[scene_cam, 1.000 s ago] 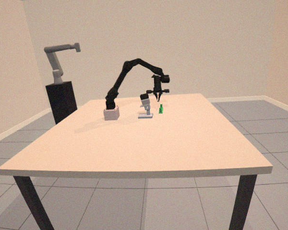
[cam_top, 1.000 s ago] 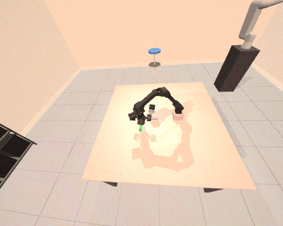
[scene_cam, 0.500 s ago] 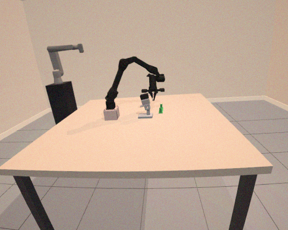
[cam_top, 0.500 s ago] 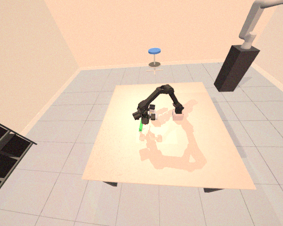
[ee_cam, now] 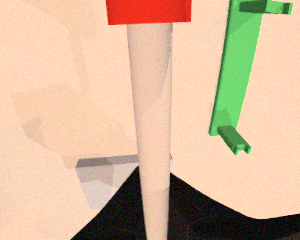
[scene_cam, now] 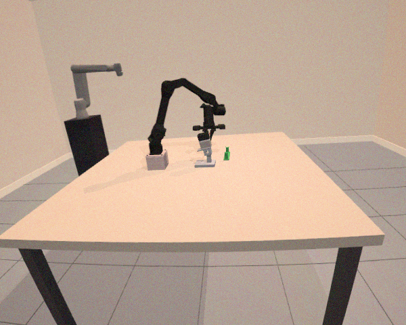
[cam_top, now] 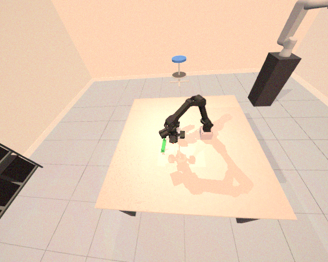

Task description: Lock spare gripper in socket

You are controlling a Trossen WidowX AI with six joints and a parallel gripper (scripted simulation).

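My gripper tip is now 11 cm to the left of the mount, 5 cm above it and 2 cm past it. From my gripper tip the other things lie so: spare gripper 11 cm to the right, 3 cm above, 2 cm behind; then green cradle 10 cm ahead, 7 cm below, 2 cm to the left.
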